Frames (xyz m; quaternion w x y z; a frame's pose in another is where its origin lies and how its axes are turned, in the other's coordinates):
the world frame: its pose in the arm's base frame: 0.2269 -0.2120 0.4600 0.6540 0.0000 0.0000 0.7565
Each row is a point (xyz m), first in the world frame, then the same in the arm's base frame.
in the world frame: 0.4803 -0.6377 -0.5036
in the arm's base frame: 0.7885 0.3554 -0.0436
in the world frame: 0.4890 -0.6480 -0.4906
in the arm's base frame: 0.7974 0.3655 -0.0306
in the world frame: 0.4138 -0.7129 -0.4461
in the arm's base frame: 0.8725 0.3005 0.0139
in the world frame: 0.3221 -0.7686 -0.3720
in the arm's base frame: 0.9409 0.2178 0.0880
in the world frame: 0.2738 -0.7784 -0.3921
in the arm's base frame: 0.9575 0.1715 0.0679
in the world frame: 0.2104 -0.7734 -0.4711
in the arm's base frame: 0.9618 0.1080 -0.0111
